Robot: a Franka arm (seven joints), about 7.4 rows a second.
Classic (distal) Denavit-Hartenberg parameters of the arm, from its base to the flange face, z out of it. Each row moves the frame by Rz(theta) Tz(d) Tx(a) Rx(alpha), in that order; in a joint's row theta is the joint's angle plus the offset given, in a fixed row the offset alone. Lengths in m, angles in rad.
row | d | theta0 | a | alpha
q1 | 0.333 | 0 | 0 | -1.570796
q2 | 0 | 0 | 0 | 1.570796
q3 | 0.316 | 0 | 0.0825 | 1.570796
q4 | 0 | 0 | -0.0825 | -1.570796
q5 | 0.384 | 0 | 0 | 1.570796
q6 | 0 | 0 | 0.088 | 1.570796
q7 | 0.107 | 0 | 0 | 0
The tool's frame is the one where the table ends.
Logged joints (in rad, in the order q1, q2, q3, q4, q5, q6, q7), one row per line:
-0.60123 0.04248 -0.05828 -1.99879 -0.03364 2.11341 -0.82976
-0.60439 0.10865 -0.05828 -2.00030 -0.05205 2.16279 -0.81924
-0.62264 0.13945 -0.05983 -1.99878 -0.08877 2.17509 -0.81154
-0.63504 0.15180 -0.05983 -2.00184 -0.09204 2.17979 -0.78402
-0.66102 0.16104 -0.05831 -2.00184 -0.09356 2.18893 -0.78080
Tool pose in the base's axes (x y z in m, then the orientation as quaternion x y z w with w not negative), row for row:
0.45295 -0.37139 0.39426 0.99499 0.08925 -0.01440 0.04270
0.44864 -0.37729 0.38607 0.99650 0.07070 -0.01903 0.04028
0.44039 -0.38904 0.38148 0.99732 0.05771 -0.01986 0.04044
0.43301 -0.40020 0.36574 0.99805 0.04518 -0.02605 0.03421
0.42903 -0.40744 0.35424 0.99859 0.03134 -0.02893 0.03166
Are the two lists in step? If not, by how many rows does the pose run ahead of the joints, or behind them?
The pose runs 2 rows ahead of the joints: the pose in row i belongs to the joints in row i + 2.
